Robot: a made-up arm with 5 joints. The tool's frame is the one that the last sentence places. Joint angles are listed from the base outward.
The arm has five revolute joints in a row. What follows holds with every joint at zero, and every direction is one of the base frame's. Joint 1 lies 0.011 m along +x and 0.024 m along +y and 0.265 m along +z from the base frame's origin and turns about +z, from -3.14 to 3.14 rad. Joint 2 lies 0.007 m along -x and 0.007 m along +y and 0.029 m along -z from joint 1 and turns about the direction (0, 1, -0.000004), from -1.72 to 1.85 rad. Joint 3 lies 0.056 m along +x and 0.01 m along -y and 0.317 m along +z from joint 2 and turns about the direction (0, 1, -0.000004), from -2.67 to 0.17 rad. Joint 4 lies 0.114 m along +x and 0.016 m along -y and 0.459 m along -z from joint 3 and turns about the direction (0, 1, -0.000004), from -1.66 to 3.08 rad. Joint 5 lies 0.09 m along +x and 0.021 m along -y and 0.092 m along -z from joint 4 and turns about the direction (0, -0.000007, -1), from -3.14 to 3.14 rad. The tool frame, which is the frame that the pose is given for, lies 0.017 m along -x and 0.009 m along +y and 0.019 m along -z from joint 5; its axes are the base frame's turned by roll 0, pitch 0 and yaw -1.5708 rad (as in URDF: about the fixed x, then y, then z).
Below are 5 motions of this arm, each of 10 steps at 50 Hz.
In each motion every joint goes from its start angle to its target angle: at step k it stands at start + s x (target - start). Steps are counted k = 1, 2, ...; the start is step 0. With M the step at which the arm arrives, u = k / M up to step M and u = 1 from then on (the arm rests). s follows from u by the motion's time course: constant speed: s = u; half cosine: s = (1 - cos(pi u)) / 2; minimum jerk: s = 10 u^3 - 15 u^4 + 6 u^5.
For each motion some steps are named. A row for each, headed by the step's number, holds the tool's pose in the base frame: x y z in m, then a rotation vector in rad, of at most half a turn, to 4 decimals.
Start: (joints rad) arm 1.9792 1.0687 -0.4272 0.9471 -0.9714
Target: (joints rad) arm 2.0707 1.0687 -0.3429 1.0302 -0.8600
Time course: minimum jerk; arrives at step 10
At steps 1, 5, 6, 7, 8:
1: 0.0552 0.0451 -0.1672 -1.6305 0.4700 1.0593
5: 0.0636 0.0257 -0.1493 -1.7326 0.4071 1.0171
6: 0.0670 0.0190 -0.1423 -1.7698 0.3814 1.0010
7: 0.0700 0.0136 -0.1364 -1.8010 0.3587 0.9873
8: 0.0721 0.0099 -0.1322 -1.8220 0.3427 0.9778

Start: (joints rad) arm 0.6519 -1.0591 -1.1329 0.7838 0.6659
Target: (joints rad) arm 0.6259 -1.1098 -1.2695 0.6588 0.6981
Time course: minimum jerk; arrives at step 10
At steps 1, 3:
1: 0.1621 0.1111 0.8638 1.5326 -0.1949 -1.2920
3: 0.1502 0.1012 0.8764 1.5848 -0.2007 -1.2781

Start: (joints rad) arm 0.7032 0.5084 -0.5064 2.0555 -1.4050
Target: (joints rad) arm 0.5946 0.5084 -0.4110 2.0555 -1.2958
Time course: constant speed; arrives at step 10
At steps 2, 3, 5, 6, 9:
2: 0.1743 0.0856 0.0099 -0.8802 1.8963 0.3011
3: 0.1714 0.0812 0.0104 -0.8837 1.9038 0.2861
5: 0.1653 0.0725 0.0114 -0.8909 1.9190 0.2565
6: 0.1622 0.0683 0.0120 -0.8945 1.9266 0.2419
9: 0.1524 0.0561 0.0139 -0.9056 1.9500 0.1991

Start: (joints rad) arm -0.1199 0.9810 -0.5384 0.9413 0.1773
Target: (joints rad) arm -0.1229 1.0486 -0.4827 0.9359 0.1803
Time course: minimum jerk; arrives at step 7
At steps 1, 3, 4, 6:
1: 0.1044 -0.0156 -0.1919 -1.1452 1.0813 -1.5241
3: 0.0841 -0.0132 -0.1904 -1.1774 1.1117 -1.5049
4: 0.0687 -0.0114 -0.1887 -1.2020 1.1349 -1.4897
6: 0.0488 -0.0090 -0.1856 -1.2340 1.1651 -1.4692

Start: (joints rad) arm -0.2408 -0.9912 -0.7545 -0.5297 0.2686
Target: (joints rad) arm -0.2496 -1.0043 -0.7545 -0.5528 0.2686
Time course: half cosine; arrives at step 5
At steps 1, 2, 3, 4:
1: 0.2230 -0.0559 0.7788 1.8085 -1.7603 -1.0021
2: 0.2204 -0.0557 0.7797 1.8127 -1.7683 -0.9942
3: 0.2171 -0.0555 0.7809 1.8178 -1.7782 -0.9843
4: 0.2145 -0.0554 0.7818 1.8219 -1.7861 -0.9763

